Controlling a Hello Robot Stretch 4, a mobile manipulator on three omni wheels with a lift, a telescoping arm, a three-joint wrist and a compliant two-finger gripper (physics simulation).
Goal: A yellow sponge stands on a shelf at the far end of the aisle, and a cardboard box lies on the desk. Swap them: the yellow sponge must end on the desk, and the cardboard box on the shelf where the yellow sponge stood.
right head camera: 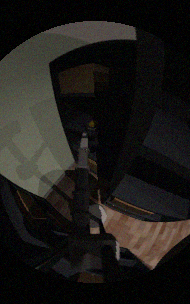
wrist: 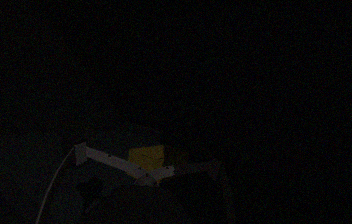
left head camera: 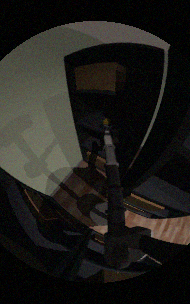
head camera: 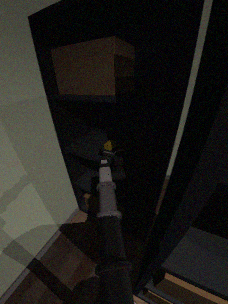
Observation:
I see a dark shelving [head camera: 181, 243].
The dark shelving also shows in the right head camera view [right head camera: 144, 176].

